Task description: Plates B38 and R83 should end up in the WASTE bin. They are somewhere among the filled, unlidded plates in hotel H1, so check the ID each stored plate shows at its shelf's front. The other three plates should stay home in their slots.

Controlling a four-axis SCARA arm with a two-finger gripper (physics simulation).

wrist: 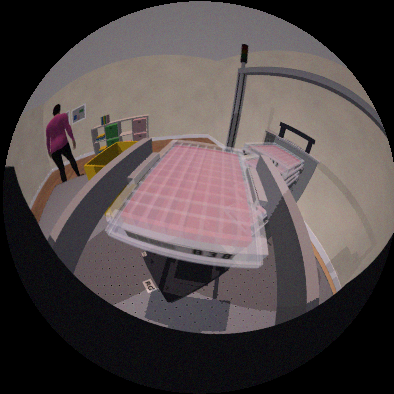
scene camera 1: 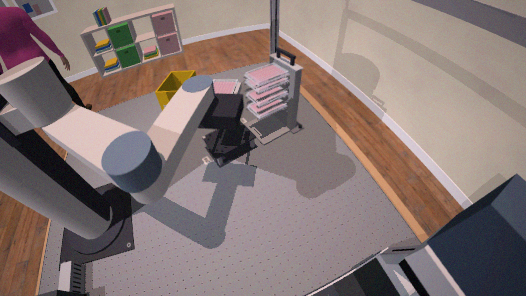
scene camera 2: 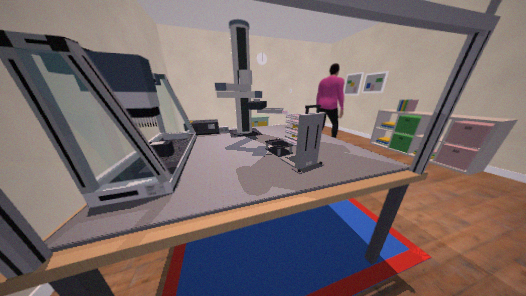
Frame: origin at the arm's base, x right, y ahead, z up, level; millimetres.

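Seen in the pictures: gripper, fingertip midpoint: (wrist: 203, 152) (scene camera 1: 222, 84) (scene camera 2: 282, 110); arm's base, link origin: (scene camera 1: 98, 221) (scene camera 2: 244, 133).
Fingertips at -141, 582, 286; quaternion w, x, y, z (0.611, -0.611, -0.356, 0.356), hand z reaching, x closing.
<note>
Pixels of each thing's top centre, then the offset from my fingertips to it, as dx, dy, dz. "spot": a spot on its surface instead.
- plate B38, top centre: (wrist: 198, 167) (scene camera 1: 220, 89) +21, -12, -3
- yellow WASTE bin, top centre: (wrist: 113, 150) (scene camera 1: 175, 80) -251, -147, -73
- RG label, surface spot: (wrist: 149, 286) spot: +40, -113, -273
- frame post, top centre: (wrist: 241, 73) -564, +442, +294
- enclosed instrument, surface spot: (scene camera 1: 480, 240) spot: +632, +115, +176
My gripper (wrist: 203, 152) is shut on plate B38 (wrist: 190, 200) (scene camera 1: 226, 86), a clear plate with pink wells. The plate is level in the air, its ID dim on the near edge. In scene camera 1 it shows between the yellow WASTE bin (scene camera 1: 167, 93) (wrist: 97, 171) and hotel H1 (scene camera 1: 295, 97) (scene camera 2: 310, 142) (wrist: 306, 176). The bin is to the left of the held plate in the wrist view, partly behind a finger. Several pink plates, the top one (scene camera 1: 267, 75) (wrist: 277, 154) among them, sit stacked in the hotel's shelves. Their IDs, including R83, cannot be read from here.
A dark stand (scene camera 1: 220, 150) (scene camera 2: 279, 146) by an RG label (wrist: 149, 286) is on the table below the gripper. A frame post (scene camera 1: 274, 30) (wrist: 237, 110) rises behind the hotel. An enclosed instrument (scene camera 2: 122, 75) (scene camera 1: 480, 240) stands across the table. A person (scene camera 2: 330, 92) (wrist: 59, 135) stands beyond it.
</note>
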